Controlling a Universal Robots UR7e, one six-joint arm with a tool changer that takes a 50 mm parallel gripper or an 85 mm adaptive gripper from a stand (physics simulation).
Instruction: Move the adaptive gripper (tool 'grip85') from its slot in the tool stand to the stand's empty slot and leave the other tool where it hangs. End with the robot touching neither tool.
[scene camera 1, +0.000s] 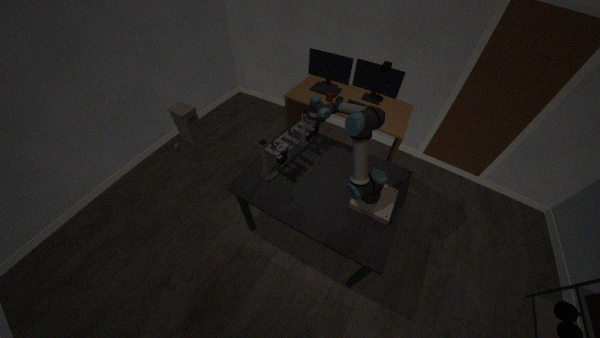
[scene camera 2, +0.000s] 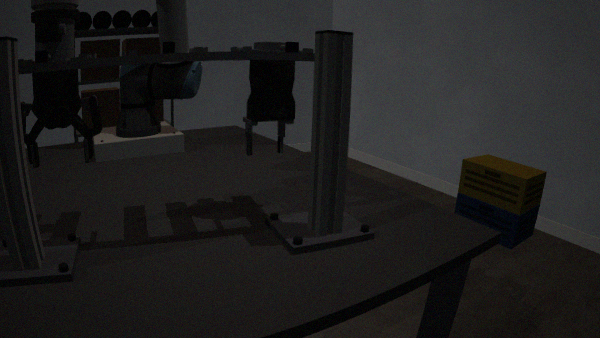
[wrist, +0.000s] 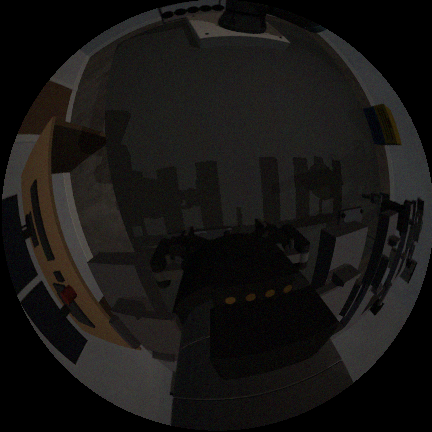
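Where they show: hand, its tool point: (scene camera 2: 54, 51); arm's base, origin of its link: (scene camera 1: 369, 194) (scene camera 2: 138, 132) (wrist: 241, 24).
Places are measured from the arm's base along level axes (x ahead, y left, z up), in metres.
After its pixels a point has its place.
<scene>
The adaptive gripper (scene camera 1: 312, 132) @[x 0.606, y -0.132, z 0.245 m] (scene camera 2: 61, 155) (wrist: 230, 235) is under the arm's wrist (scene camera 2: 55, 25) @[x 0.664, y -0.118, z 0.278 m] at the left end of the stand's rail in scene camera 2. No gap shows between wrist and tool. Its fingers are spread open with nothing between them. The rail hides its top, so I cannot tell whether it is fully seated in the slot. The 50 mm parallel gripper (scene camera 1: 281, 156) (scene camera 2: 272, 92) hangs upright at the right end, apart from the arm. The tool stand (scene camera 1: 265, 161) @[x 0.704, y 0.294, z 0.095 m] (scene camera 2: 331, 130) @[x 0.739, y 0.269, z 0.118 m] has no tool at its middle slot.
The robot's pale base plate (scene camera 1: 389, 207) @[x -0.162, y 0.004, z 0.000 m] (scene camera 2: 140, 147) @[x 0.098, y 0.005, z -0.026 m] (wrist: 235, 37) @[x 0.105, y -0.036, z -0.012 m] is across the dark table (scene camera 1: 320, 210) @[x 0.211, y 0.288, z -0.055 m] (scene camera 2: 175, 285) @[x 0.795, y 0.031, z -0.055 m]. A wooden desk (scene camera 1: 400, 107) with monitors stands behind the arm. A yellow and blue crate (scene camera 2: 500, 192) (wrist: 384, 125) is beyond the table edge.
</scene>
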